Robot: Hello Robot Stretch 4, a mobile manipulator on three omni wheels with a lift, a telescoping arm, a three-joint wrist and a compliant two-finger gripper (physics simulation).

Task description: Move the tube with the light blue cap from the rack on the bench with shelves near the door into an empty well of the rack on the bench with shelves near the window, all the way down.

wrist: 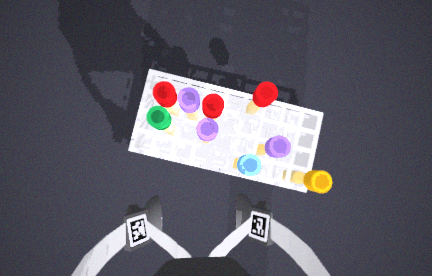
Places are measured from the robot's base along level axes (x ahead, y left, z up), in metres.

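Pixels of known places: hand, tool point: (199,216).
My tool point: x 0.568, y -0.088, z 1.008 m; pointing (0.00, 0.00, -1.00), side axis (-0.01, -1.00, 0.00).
Note:
Ahead of a thing's pixels: the offset from my tool point to its top centre.
The tube with the light blue cap {0.039 m ahead, 0.046 m right, 0.001 m down} (248,165) stands in the white rack {0.074 m ahead, 0.034 m right, 0.064 m down} (217,164), at the rack's near edge, right of its middle. Its cap shows from above, and its lower part shows faintly through the rack. My gripper (199,215) is open, with nothing between its fingers. In the wrist view its fingertips show just below the rack's near edge, and the light blue cap appears up from the right fingertip. How high the fingers are above the rack is hard to tell.
A purple-capped tube {0.054 m ahead, 0.072 m right, 0.001 m down} (278,146) stands close to the light blue one. A tube with a yellow cap {0.022 m ahead, 0.108 m right, 0.001 m down} (318,181) is at the right corner. Red caps {0.101 m ahead, 0.063 m right, 0.001 m down} (265,94) {0.091 m ahead, 0.015 m right, 0.001 m down} (213,106) {0.103 m ahead, 0.026 m left, 0.001 m down} (164,94), more purple caps {0.071 m ahead, 0.010 m right, 0.001 m down} (207,129) {0.097 m ahead, 0.005 m left, 0.001 m down} (189,100) and a green cap {0.082 m ahead, 0.032 m left, 0.001 m down} (159,118) also show.

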